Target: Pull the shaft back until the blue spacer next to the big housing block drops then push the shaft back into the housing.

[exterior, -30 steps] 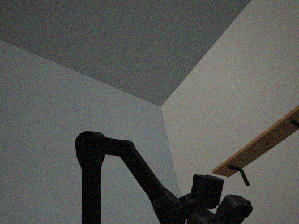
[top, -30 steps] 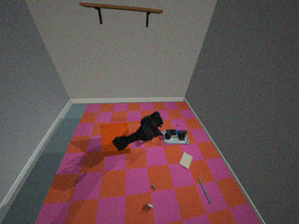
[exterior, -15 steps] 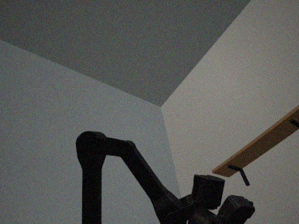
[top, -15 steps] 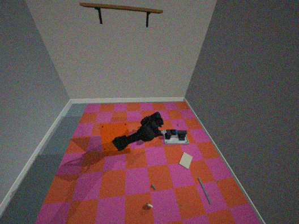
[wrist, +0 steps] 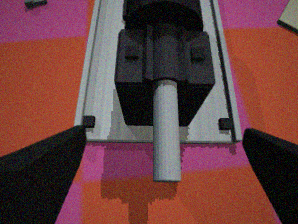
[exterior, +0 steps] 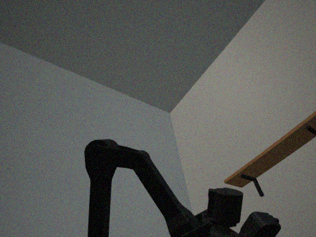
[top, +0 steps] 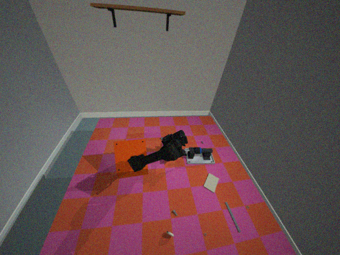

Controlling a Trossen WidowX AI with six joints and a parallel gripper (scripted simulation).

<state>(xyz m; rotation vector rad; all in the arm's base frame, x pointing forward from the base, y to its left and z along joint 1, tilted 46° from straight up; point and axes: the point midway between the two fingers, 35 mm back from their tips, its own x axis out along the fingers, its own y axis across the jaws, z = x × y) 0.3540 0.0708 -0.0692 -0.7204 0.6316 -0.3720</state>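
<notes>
The grey shaft is 8 cm ahead of my gripper tip and 1 cm to the right of it. The rest, counted from my gripper tip: blue spacer (11 cm ahead, 1 cm to the right); then fixture (13 cm ahead, 3 cm below, 1 cm to the right); then cream card (24 cm to the right, 15 cm ahead, 7 cm below).
</notes>
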